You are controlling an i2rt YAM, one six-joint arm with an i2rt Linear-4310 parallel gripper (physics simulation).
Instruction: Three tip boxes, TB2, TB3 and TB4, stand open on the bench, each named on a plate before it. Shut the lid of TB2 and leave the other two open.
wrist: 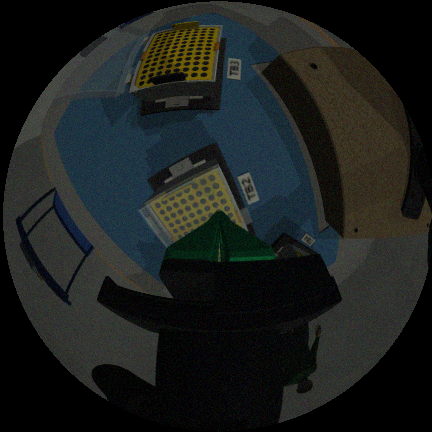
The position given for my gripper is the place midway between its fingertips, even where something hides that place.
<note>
I see my gripper [218,216] and a clear lid [171,214].
</note>
